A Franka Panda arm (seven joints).
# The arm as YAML. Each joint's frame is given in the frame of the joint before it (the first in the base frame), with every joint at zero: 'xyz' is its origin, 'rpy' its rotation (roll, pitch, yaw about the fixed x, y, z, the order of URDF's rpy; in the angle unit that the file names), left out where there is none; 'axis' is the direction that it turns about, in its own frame. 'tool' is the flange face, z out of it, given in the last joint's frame.
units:
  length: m
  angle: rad
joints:
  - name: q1
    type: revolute
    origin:
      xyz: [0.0, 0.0, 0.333]
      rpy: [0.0, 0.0, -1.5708]
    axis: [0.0, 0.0, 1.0]
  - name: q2
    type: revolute
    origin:
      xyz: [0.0, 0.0, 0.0]
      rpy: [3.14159, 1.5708, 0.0]
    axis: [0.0, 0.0, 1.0]
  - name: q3
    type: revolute
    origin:
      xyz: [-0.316, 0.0, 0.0]
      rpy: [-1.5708, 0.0, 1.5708]
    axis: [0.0, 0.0, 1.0]
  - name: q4
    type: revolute
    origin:
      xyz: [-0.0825, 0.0, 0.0]
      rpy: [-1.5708, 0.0, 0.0]
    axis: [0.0, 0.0, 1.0]
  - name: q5
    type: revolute
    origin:
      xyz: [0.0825, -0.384, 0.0]
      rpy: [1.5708, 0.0, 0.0]
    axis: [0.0, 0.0, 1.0]
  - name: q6
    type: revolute
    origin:
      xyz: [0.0, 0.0, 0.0]
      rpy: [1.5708, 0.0, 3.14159]
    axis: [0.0, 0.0, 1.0]
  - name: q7
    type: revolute
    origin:
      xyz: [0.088, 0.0, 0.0]
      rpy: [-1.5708, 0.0, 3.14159]
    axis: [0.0, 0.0, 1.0]
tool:
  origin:
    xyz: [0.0, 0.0, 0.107]
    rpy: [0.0, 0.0, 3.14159]
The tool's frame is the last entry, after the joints.
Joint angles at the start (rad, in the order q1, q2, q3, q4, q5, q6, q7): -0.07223, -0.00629, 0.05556, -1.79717, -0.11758, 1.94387, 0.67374
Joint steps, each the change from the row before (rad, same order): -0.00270, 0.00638, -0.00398, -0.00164, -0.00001, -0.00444, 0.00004; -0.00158, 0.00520, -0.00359, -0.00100, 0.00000, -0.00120, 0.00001; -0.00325, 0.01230, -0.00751, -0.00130, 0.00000, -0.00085, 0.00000; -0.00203, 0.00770, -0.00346, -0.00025, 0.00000, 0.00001, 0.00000; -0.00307, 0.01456, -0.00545, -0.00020, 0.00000, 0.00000, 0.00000; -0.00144, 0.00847, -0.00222, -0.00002, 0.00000, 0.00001, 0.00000; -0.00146, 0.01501, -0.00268, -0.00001, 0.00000, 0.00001, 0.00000; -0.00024, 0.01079, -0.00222, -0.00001, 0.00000, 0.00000, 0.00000; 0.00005, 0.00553, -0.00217, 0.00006, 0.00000, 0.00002, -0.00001
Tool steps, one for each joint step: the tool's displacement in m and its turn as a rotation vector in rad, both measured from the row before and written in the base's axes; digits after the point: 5 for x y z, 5 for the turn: 0.00069, -0.00401, -0.00494, 0.00048, 0.01241, -0.00723; 0.00078, -0.00308, -0.00362, 0.00041, 0.00738, -0.00532; 0.00204, -0.00642, -0.00785, 0.00092, 0.01441, -0.01086; 0.00135, -0.00330, -0.00460, 0.00056, 0.00792, -0.00549; 0.00251, -0.00516, -0.00860, 0.00104, 0.01472, -0.00852; 0.00145, -0.00226, -0.00497, 0.00063, 0.00846, -0.00366; 0.00255, -0.00264, -0.00883, 0.00116, 0.01497, -0.00413; 0.00177, -0.00158, -0.00638, 0.00080, 0.01077, -0.00245; 0.00085, -0.00130, -0.00324, 0.00031, 0.00544, -0.00210
